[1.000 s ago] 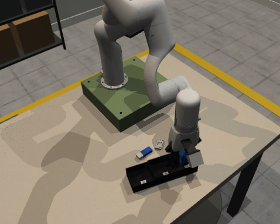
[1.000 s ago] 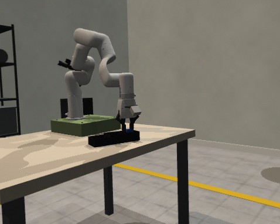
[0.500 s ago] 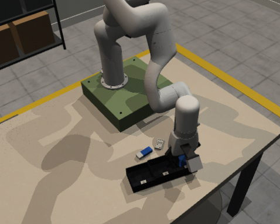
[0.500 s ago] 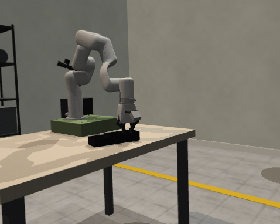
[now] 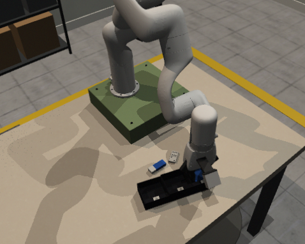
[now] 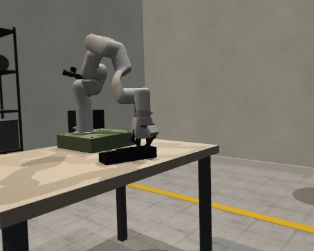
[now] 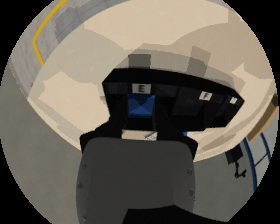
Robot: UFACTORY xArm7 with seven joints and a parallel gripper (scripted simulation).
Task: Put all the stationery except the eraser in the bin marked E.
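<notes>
Right now my hand is 2 cm above the blue block. Round my hand: black bin 3 cm behind, 8 cm to the right, 1 cm below; then grey nut 8 cm behind, 10 cm to the left, 3 cm below; then white domino 13 cm behind, 2 cm to the left, 3 cm below.
</notes>
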